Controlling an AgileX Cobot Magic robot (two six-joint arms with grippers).
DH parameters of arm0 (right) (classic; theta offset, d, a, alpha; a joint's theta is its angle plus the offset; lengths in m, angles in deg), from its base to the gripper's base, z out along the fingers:
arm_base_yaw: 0 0.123 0 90
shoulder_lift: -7.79 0 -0.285 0
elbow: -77.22 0 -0.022 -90
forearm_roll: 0 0.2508 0 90
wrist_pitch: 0 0 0.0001 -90
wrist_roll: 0 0.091 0 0
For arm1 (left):
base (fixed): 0 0 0 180
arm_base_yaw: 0 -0.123 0 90
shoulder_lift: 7.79 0 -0.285 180
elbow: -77.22 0 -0.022 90
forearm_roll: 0 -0.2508 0 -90
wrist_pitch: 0 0 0.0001 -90
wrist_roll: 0 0.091 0 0
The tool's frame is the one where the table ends.
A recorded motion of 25 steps. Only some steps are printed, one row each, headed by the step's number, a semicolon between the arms.
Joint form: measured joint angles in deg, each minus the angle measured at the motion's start. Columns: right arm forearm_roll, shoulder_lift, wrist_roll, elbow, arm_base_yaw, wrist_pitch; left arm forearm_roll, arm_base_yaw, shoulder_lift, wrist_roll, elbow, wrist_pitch.
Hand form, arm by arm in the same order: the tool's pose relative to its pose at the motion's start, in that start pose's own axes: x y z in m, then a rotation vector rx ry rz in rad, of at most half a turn. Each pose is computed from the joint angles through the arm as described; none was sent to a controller.
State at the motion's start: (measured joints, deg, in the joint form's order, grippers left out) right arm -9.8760 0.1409 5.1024 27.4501 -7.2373 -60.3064; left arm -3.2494 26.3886 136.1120 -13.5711 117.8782 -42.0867
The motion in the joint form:
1: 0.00 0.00 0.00 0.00 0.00 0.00; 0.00 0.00 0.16 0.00 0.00 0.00
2: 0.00 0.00 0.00 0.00 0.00 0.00; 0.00 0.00 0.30 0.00 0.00 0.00
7: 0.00 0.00 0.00 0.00 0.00 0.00; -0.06 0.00 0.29 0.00 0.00 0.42
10: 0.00 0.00 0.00 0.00 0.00 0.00; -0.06 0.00 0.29 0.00 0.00 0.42
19: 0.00 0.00 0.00 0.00 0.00 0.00; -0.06 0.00 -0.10 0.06 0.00 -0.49
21: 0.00 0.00 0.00 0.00 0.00 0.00; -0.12 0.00 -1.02 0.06 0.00 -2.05
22: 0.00 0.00 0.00 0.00 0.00 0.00; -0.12 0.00 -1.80 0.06 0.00 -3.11
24: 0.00 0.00 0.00 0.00 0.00 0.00; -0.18 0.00 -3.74 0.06 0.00 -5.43
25: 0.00 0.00 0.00 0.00 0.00 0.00; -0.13 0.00 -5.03 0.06 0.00 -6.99
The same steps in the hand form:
1: 0.0000 0.0000 0.0000 0.0000 0.0000 0.0000; 0.0007 0.0001 0.0013 -0.0005 0.0027 0.0001
2: 0.0000 0.0000 0.0000 0.0000 0.0000 0.0000; 0.0013 0.0002 0.0025 -0.0010 0.0051 0.0002
7: 0.0000 0.0000 0.0000 0.0000 0.0000 0.0000; 0.0006 0.0001 0.0024 0.0001 -0.0023 0.0010
10: 0.0000 0.0000 0.0000 0.0000 0.0000 0.0000; 0.0006 0.0001 0.0024 0.0001 -0.0023 0.0010
19: 0.0000 0.0000 0.0000 0.0000 0.0000 0.0000; 0.0003 0.0002 -0.0008 -0.0024 0.0064 0.0018
21: 0.0000 0.0000 0.0000 0.0000 0.0000 0.0000; -0.0013 0.0003 -0.0084 -0.0063 0.0170 0.0019
22: 0.0000 0.0000 0.0000 0.0000 0.0000 0.0000; -0.0030 0.0003 -0.0148 -0.0080 0.0216 0.0013
24: 0.0000 0.0000 0.0000 0.0000 0.0000 0.0000; -0.0073 0.0003 -0.0310 -0.0117 0.0276 0.0006
25: 0.0000 0.0000 0.0000 0.0000 0.0000 0.0000; -0.0098 0.0003 -0.0418 -0.0131 0.0322 -0.0010

